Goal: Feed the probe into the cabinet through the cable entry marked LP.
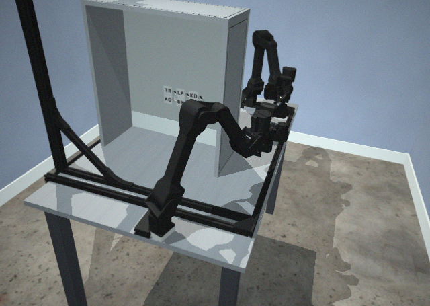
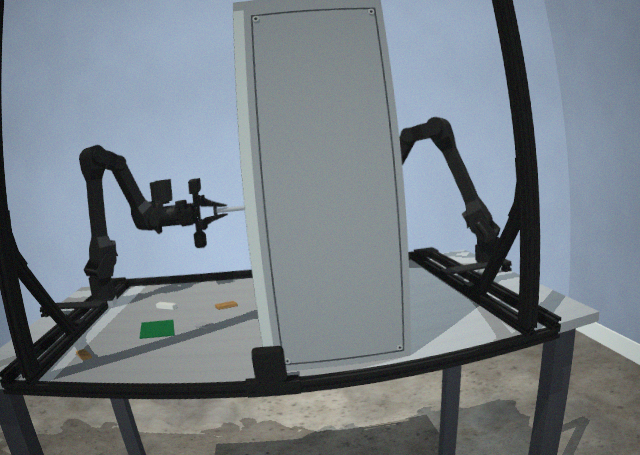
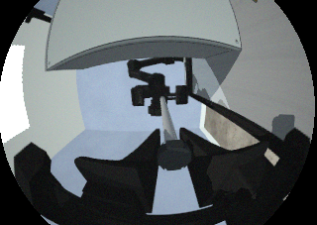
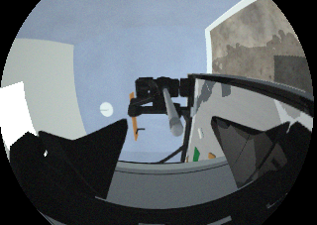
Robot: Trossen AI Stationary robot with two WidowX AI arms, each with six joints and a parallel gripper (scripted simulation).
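My right hand is 400 mm past the LP label, 80 mm to the right of it and 10 mm below it. Also, from my right hand: white block: 250 mm behind, 350 mm to the left, 200 mm below; then rod: 10 mm behind, 130 mm to the left, 10 mm below; then green patch: 420 mm behind, 340 mm to the left, 200 mm below.
Now: the rod 10 cm to the right of my left hand. Round my left hand: white block 24 cm behind, 12 cm to the left, 19 cm below; then green patch 41 cm behind, 11 cm to the left, 20 cm below; then LP label 39 cm behind, 15 cm to the right, 2 cm above.
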